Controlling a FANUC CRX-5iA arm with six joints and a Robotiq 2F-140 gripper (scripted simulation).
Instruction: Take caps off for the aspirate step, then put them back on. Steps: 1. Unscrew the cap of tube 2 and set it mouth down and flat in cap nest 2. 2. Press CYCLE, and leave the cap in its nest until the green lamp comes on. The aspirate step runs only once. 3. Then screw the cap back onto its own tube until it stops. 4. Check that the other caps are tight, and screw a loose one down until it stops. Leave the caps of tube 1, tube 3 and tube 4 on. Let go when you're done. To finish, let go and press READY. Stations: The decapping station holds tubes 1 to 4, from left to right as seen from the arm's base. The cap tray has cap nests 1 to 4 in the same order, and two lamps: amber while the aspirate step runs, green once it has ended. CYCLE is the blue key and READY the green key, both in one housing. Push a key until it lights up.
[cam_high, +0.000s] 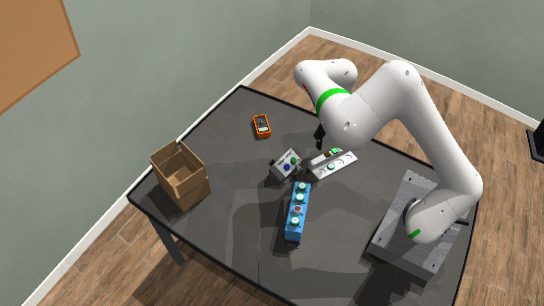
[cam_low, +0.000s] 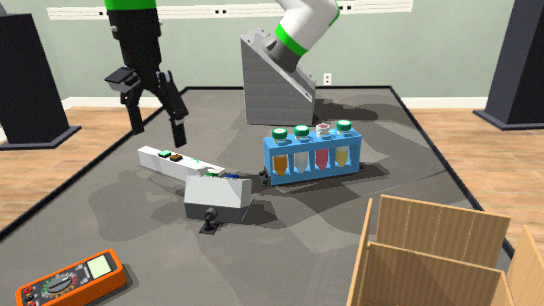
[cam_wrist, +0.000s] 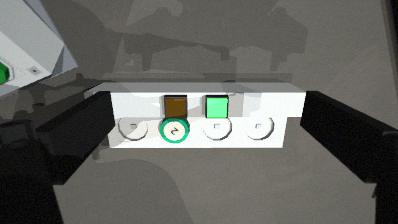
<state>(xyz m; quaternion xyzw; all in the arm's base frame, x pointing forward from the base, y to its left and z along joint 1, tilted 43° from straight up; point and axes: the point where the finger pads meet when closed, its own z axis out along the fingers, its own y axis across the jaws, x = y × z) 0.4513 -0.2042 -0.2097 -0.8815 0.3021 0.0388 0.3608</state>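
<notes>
Now: the cap 2 30 mm behind my hand, 60 mm to the left of it and 90 mm below it. From my hand the other things lie so: blue key 130 mm ahead, 180 mm to the left, 40 mm below; then green key 120 mm ahead, 140 mm to the left, 40 mm below; then key housing 150 mm ahead, 160 mm to the left, 50 mm below.
</notes>
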